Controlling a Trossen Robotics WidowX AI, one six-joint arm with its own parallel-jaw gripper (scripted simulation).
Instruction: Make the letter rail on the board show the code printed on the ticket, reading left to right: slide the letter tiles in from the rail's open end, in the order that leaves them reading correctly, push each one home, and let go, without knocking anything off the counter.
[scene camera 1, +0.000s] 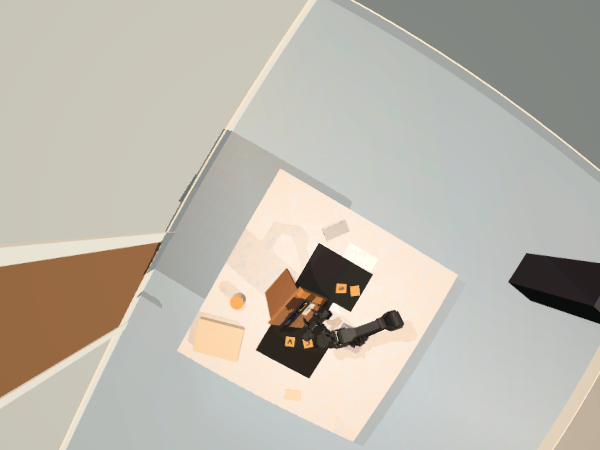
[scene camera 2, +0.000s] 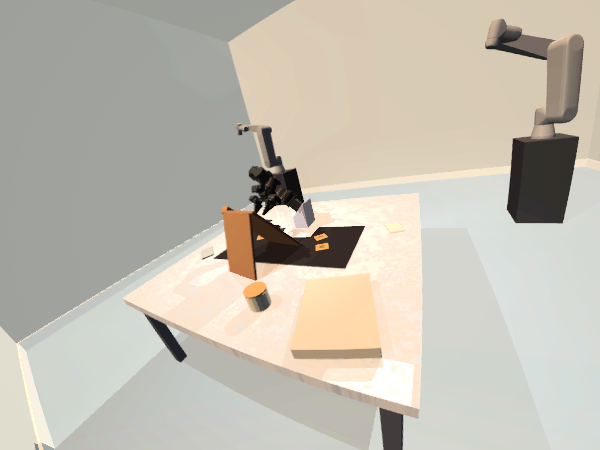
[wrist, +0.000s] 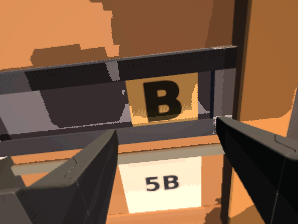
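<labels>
There's a brown board here, and (scene camera 2: 238, 225) and (scene camera 1: 279, 301) are the same spot on it.
</labels>
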